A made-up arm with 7 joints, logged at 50 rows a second.
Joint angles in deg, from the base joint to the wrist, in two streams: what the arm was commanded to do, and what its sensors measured. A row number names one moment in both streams.
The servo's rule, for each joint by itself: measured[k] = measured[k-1] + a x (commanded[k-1-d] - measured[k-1]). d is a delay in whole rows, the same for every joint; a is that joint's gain. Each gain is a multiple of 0.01, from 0.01 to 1. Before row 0 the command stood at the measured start. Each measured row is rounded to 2 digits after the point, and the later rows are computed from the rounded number. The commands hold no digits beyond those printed.
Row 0, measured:
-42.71, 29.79, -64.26, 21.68, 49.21, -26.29, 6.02
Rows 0 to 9, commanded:
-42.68, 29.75, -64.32, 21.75, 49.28, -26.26, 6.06
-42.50, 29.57, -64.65, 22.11, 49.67, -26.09, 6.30
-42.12, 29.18, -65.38, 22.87, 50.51, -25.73, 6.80
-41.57, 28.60, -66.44, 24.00, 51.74, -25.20, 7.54
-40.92, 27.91, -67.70, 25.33, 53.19, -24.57, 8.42
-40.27, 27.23, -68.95, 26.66, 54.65, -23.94, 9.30
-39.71, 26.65, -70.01, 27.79, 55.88, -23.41, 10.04
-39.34, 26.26, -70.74, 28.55, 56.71, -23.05, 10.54
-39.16, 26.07, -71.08, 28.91, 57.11, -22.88, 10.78
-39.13, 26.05, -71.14, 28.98, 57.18, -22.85, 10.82
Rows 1 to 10, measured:
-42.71, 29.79, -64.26, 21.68, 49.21, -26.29, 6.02
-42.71, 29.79, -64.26, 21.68, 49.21, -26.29, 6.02
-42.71, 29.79, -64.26, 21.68, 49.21, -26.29, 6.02
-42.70, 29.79, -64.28, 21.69, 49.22, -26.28, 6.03
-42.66, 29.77, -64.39, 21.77, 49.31, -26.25, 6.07
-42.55, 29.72, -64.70, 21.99, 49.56, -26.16, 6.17
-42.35, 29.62, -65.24, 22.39, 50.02, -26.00, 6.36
-42.06, 29.47, -66.00, 22.98, 50.69, -25.76, 6.65
-41.70, 29.27, -66.91, 23.72, 51.52, -25.45, 7.02
-41.30, 29.03, -67.87, 24.53, 52.44, -25.10, 7.44
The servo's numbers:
d 3
a 0.20 0.09 0.31 0.20 0.21 0.17 0.14

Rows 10 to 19, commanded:
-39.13, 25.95, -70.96, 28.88, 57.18, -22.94, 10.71
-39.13, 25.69, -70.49, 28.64, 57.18, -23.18, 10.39
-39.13, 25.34, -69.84, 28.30, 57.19, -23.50, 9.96
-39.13, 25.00, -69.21, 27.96, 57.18, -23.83, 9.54
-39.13, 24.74, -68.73, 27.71, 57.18, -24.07, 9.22
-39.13, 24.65, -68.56, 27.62, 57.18, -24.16, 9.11
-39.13, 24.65, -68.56, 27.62, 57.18, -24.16, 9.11
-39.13, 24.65, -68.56, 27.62, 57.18, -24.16, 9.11
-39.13, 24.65, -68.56, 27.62, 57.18, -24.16, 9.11
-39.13, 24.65, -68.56, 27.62, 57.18, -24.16, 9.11
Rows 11 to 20, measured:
-40.91, 28.78, -68.76, 25.33, 53.34, -24.75, 7.87
-40.56, 28.54, -69.48, 26.05, 54.13, -24.43, 8.28
-40.27, 28.32, -69.99, 26.64, 54.77, -24.16, 8.64
-40.04, 28.11, -70.29, 27.09, 55.28, -23.95, 8.93
-39.86, 27.89, -70.35, 27.40, 55.68, -23.82, 9.13
-39.71, 27.66, -70.19, 27.58, 56.00, -23.77, 9.25
-39.59, 27.42, -69.89, 27.66, 56.25, -23.78, 9.29
-39.50, 27.18, -69.53, 27.67, 56.45, -23.83, 9.28
-39.43, 26.95, -69.23, 27.66, 56.60, -23.89, 9.26
-39.37, 26.74, -69.02, 27.65, 56.72, -23.94, 9.24

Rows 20 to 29, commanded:
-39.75, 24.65, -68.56, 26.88, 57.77, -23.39, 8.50
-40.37, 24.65, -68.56, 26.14, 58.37, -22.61, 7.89
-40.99, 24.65, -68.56, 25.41, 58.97, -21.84, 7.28
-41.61, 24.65, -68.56, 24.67, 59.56, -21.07, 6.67
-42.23, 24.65, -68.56, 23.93, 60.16, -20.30, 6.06
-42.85, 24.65, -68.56, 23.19, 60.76, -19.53, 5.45
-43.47, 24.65, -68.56, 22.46, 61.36, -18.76, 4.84
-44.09, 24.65, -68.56, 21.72, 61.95, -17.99, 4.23
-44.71, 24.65, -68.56, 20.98, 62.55, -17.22, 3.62
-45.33, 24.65, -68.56, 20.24, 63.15, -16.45, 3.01
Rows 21 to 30, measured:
-39.32, 26.55, -68.88, 27.64, 56.82, -23.98, 9.22
-39.28, 26.38, -68.78, 27.64, 56.90, -24.01, 9.20
-39.25, 26.22, -68.71, 27.64, 56.96, -24.04, 9.19
-39.35, 26.08, -68.66, 27.49, 57.13, -23.93, 9.09
-39.55, 25.95, -68.63, 27.22, 57.39, -23.71, 8.92
-39.84, 25.83, -68.61, 26.86, 57.72, -23.39, 8.69
-40.19, 25.72, -68.59, 26.42, 58.11, -23.00, 8.41
-40.60, 25.62, -68.58, 25.92, 58.54, -22.54, 8.08
-41.05, 25.53, -68.57, 25.37, 59.01, -22.03, 7.71
-41.53, 25.45, -68.57, 24.79, 59.50, -21.47, 7.31

